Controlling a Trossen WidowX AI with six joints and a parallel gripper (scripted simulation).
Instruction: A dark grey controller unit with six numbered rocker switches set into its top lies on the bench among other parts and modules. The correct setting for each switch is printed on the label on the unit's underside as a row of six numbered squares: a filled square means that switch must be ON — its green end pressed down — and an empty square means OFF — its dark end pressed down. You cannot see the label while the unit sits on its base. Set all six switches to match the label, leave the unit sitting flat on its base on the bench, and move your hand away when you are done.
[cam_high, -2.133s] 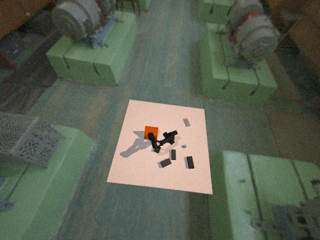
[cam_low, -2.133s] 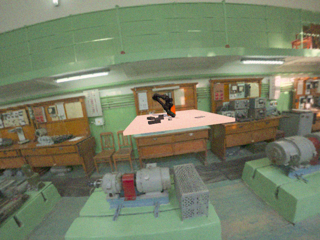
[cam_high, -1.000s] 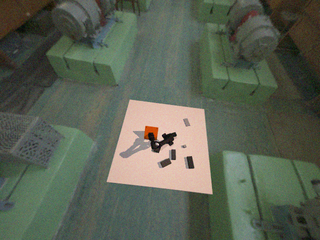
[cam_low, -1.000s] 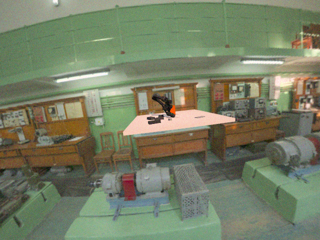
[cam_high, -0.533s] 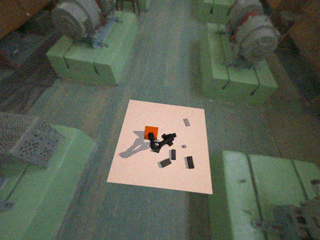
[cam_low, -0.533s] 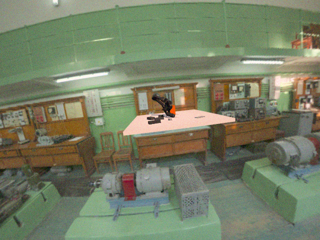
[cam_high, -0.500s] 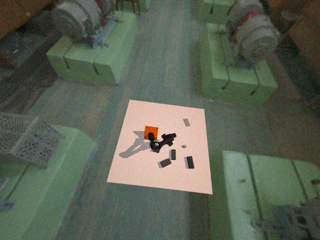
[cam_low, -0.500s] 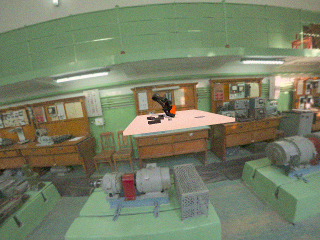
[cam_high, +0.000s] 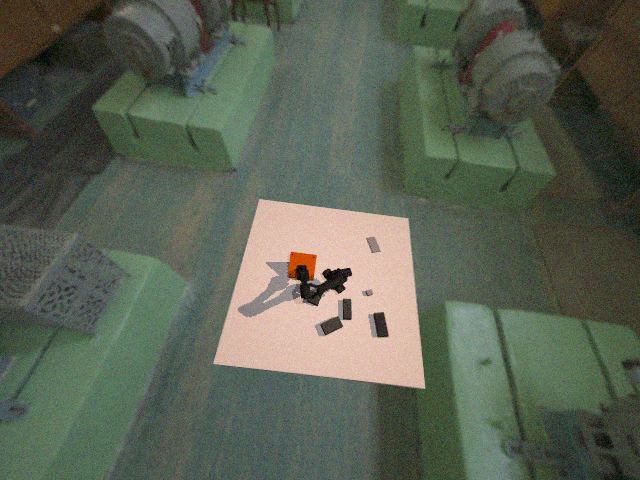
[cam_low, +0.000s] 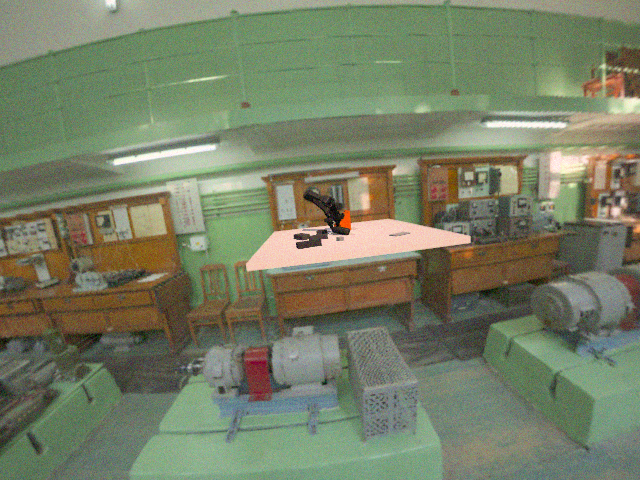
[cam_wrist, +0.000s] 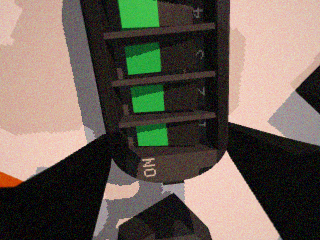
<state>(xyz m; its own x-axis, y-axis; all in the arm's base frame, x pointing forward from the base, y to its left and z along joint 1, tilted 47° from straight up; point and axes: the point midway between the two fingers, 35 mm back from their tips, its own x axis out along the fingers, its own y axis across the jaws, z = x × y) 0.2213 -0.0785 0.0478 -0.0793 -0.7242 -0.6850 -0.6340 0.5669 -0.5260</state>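
Right now my gripper tip is 120 mm past the small dark block, 90 mm to the left of it and 30 mm above it. Round my gripper tip: grey plate: 390 mm to the left, 340 mm ahead, 40 mm below; longer block: 340 mm ahead, 250 mm to the right, 30 mm below; small grey part: 270 mm ahead, 30 mm to the right, 30 mm below.
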